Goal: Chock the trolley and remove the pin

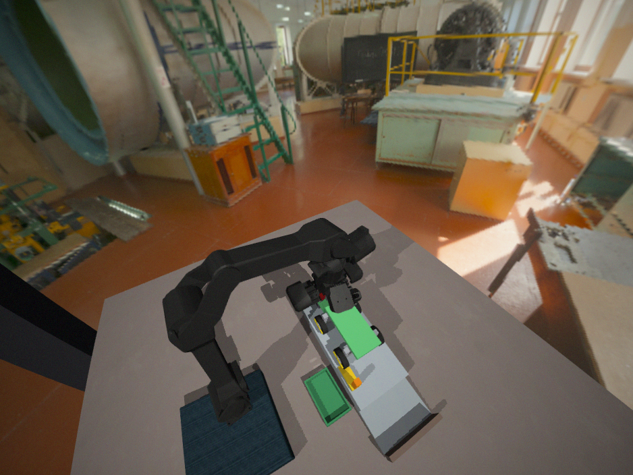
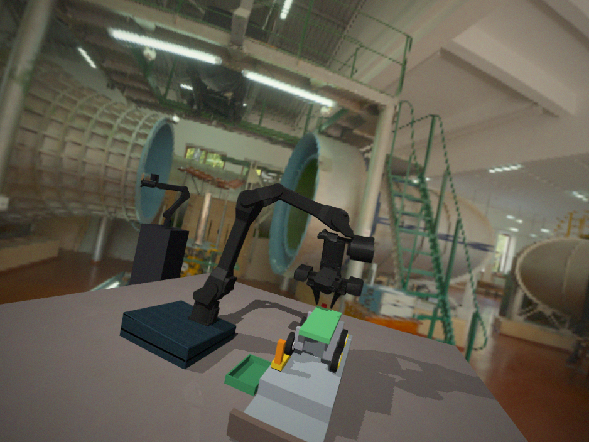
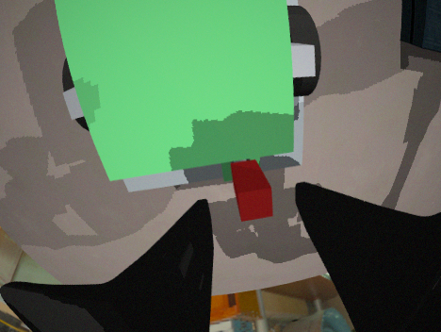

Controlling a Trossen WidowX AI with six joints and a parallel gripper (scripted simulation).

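Now: the red-headed stop pin 30 mm below my gripper tip and 10 mm to the left of it. From my gripper tip the other things lie so: grey ramp 120 mm below, 110 mm to the right; trolley 100 mm to the right, 50 mm below; yellow chock 180 mm to the right, 80 mm below, 70 mm behind.
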